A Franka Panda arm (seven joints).
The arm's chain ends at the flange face. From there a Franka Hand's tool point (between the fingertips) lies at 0.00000 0.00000 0.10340 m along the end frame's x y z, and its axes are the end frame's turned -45 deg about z.
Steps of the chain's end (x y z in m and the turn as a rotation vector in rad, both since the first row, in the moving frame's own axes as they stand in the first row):
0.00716, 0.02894, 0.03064, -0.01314, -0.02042, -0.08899
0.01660, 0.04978, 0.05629, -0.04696, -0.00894, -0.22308
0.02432, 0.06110, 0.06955, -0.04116, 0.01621, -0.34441
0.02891, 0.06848, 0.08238, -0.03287, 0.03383, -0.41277
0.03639, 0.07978, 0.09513, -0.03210, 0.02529, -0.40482
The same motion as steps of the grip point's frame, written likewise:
-0.01787, 0.02510, 0.03061, 0.00515, -0.02373, -0.08899
-0.02720, 0.05015, 0.05617, -0.02688, -0.03953, -0.22308
-0.02708, 0.06482, 0.06945, -0.04057, -0.01764, -0.34441
-0.02692, 0.07359, 0.08227, -0.04716, 0.00068, -0.41277
-0.03033, 0.08633, 0.09504, -0.04058, -0.00482, -0.40482

